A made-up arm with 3 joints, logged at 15 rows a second.
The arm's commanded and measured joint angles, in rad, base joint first. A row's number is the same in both.
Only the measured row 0 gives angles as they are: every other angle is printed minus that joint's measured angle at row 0.
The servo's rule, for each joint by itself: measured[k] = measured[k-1] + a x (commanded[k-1-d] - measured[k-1]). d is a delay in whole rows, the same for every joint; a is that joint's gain. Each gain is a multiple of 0.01, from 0.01 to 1. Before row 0 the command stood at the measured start. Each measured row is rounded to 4 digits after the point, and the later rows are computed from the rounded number. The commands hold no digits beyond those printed.
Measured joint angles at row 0:
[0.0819, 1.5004, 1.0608]
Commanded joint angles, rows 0 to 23:
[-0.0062, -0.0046, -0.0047]
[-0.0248, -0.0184, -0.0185]
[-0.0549, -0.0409, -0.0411]
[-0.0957, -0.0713, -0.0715]
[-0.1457, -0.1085, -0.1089]
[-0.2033, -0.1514, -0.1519]
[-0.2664, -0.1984, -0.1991]
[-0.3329, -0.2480, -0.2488]
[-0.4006, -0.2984, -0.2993]
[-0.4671, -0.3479, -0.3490]
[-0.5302, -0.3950, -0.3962]
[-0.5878, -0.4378, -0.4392]
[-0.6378, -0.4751, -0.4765]
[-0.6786, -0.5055, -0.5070]
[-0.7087, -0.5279, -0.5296]
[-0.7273, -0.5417, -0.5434]
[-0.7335, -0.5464, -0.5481]
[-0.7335, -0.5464, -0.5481]
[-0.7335, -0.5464, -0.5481]
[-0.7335, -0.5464, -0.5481]
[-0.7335, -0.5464, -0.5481]
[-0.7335, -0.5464, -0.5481]
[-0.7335, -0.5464, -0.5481]
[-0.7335, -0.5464, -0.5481]
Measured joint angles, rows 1 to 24:
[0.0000, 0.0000, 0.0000]
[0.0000, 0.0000, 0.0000]
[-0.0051, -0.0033, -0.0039]
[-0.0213, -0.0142, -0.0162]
[-0.0489, -0.0334, -0.0371]
[-0.0873, -0.0607, -0.0660]
[-0.1352, -0.0951, -0.1020]
[-0.1910, -0.1356, -0.1439]
[-0.2528, -0.1808, -0.1903]
[-0.3185, -0.2292, -0.2394]
[-0.3858, -0.2790, -0.2897]
[-0.4525, -0.3286, -0.3395]
[-0.5162, -0.3764, -0.3871]
[-0.5749, -0.4206, -0.4309]
[-0.6265, -0.4598, -0.4692]
[-0.6692, -0.4927, -0.5010]
[-0.7016, -0.5180, -0.5250]
[-0.7227, -0.5351, -0.5405]
[-0.7316, -0.5432, -0.5469]
[-0.7332, -0.5455, -0.5479]
[-0.7334, -0.5461, -0.5481]
[-0.7335, -0.5463, -0.5481]
[-0.7335, -0.5464, -0.5481]
[-0.7335, -0.5464, -0.5481]
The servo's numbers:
d 2
a 0.82 0.72 0.84

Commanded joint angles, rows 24 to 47:
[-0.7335, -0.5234, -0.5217]
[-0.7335, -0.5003, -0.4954]
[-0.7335, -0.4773, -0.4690]
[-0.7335, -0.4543, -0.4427]
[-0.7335, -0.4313, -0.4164]
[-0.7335, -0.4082, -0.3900]
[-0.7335, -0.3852, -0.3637]
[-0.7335, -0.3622, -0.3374]
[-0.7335, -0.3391, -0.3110]
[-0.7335, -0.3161, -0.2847]
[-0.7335, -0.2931, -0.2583]
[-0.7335, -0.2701, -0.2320]
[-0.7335, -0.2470, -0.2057]
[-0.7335, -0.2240, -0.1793]
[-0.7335, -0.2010, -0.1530]
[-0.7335, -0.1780, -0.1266]
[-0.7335, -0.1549, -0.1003]
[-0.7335, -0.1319, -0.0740]
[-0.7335, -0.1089, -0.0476]
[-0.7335, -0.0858, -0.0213]
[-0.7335, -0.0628, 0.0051]
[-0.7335, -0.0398, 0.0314]
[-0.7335, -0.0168, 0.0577]
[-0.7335, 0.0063, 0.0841]
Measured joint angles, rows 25 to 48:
[-0.7335, -0.5464, -0.5481]
[-0.7335, -0.5464, -0.5481]
[-0.7335, -0.5298, -0.5259]
[-0.7335, -0.5086, -0.5003]
[-0.7335, -0.4861, -0.4740]
[-0.7335, -0.4632, -0.4477]
[-0.7335, -0.4402, -0.4214]
[-0.7335, -0.4172, -0.3950]
[-0.7335, -0.3942, -0.3687]
[-0.7335, -0.3712, -0.3424]
[-0.7335, -0.3481, -0.3160]
[-0.7335, -0.3251, -0.2897]
[-0.7335, -0.3021, -0.2633]
[-0.7335, -0.2791, -0.2370]
[-0.7335, -0.2560, -0.2107]
[-0.7335, -0.2330, -0.1843]
[-0.7335, -0.2100, -0.1580]
[-0.7335, -0.1870, -0.1316]
[-0.7335, -0.1639, -0.1053]
[-0.7335, -0.1409, -0.0790]
[-0.7335, -0.1179, -0.0526]
[-0.7335, -0.0948, -0.0263]
[-0.7335, -0.0718, 0.0001]
[-0.7335, -0.0488, 0.0264]

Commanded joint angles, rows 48 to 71:
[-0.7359, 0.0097, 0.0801]
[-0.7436, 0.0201, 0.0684]
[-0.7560, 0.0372, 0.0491]
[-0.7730, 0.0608, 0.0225]
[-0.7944, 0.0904, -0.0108]
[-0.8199, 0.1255, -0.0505]
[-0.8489, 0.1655, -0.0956]
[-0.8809, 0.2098, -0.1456]
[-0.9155, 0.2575, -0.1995]
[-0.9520, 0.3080, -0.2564]
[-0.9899, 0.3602, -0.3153]
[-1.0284, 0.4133, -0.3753]
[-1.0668, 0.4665, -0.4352]
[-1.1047, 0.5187, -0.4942]
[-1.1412, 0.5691, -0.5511]
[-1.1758, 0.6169, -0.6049]
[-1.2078, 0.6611, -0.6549]
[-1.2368, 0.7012, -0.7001]
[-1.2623, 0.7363, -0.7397]
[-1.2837, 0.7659, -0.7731]
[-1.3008, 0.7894, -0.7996]
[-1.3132, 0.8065, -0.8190]
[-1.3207, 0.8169, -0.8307]
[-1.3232, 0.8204, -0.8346]
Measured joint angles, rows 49 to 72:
[-0.7335, -0.0258, 0.0527]
[-0.7335, -0.0027, 0.0791]
[-0.7355, 0.0062, 0.0799]
[-0.7421, 0.0162, 0.0702]
[-0.7535, 0.0313, 0.0525]
[-0.7695, 0.0525, 0.0273]
[-0.7899, 0.0798, -0.0047]
[-0.8145, 0.1127, -0.0432]
[-0.8427, 0.1507, -0.0872]
[-0.8740, 0.1933, -0.1363]
[-0.9080, 0.2395, -0.1894]
[-0.9441, 0.2888, -0.2457]
[-0.9817, 0.3402, -0.3042]
[-1.0200, 0.3928, -0.3639]
[-1.0584, 0.4459, -0.4238]
[-1.0964, 0.4983, -0.4829]
[-1.1331, 0.5493, -0.5402]
[-1.1681, 0.5980, -0.5945]
[-1.2007, 0.6434, -0.6452]
[-1.2303, 0.6850, -0.6913]
[-1.2565, 0.7219, -0.7320]
[-1.2788, 0.7536, -0.7665]
[-1.2968, 0.7794, -0.7943]
[-1.3102, 0.7989, -0.8150]

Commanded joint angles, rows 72 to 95:
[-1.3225, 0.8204, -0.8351]
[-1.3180, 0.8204, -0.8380]
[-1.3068, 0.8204, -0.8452]
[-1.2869, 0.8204, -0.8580]
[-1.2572, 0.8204, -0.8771]
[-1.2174, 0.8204, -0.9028]
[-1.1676, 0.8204, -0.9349]
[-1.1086, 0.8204, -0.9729]
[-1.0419, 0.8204, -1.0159]
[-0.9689, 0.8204, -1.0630]
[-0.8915, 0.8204, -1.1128]
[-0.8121, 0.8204, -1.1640]
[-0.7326, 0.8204, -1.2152]
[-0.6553, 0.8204, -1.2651]
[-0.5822, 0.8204, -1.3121]
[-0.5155, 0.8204, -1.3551]
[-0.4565, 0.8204, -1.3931]
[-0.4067, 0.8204, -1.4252]
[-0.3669, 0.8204, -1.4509]
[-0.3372, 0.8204, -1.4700]
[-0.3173, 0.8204, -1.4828]
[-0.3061, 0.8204, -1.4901]
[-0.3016, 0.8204, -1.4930]
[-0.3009, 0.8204, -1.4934]
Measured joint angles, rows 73 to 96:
[-1.3188, 0.8119, -0.8282]
[-1.3224, 0.8180, -0.8336]
[-1.3225, 0.8197, -0.8349]
[-1.3188, 0.8202, -0.8375]
[-1.3090, 0.8203, -0.8440]
[-1.2909, 0.8204, -0.8558]
[-1.2633, 0.8204, -0.8737]
[-1.2257, 0.8204, -0.8981]
[-1.1781, 0.8204, -0.9290]
[-1.1211, 0.8204, -0.9659]
[-1.0562, 0.8204, -1.0079]
[-0.9846, 0.8204, -1.0542]
[-0.9083, 0.8204, -1.1034]
[-0.8294, 0.8204, -1.1543]
[-0.7500, 0.8204, -1.2055]
[-0.6723, 0.8204, -1.2556]
[-0.5984, 0.8204, -1.3031]
[-0.5304, 0.8204, -1.3468]
[-0.4698, 0.8204, -1.3857]
[-0.4181, 0.8204, -1.4189]
[-0.3761, 0.8204, -1.4458]
[-0.3442, 0.8204, -1.4661]
[-0.3221, 0.8204, -1.4801]
[-0.3090, 0.8204, -1.4885]

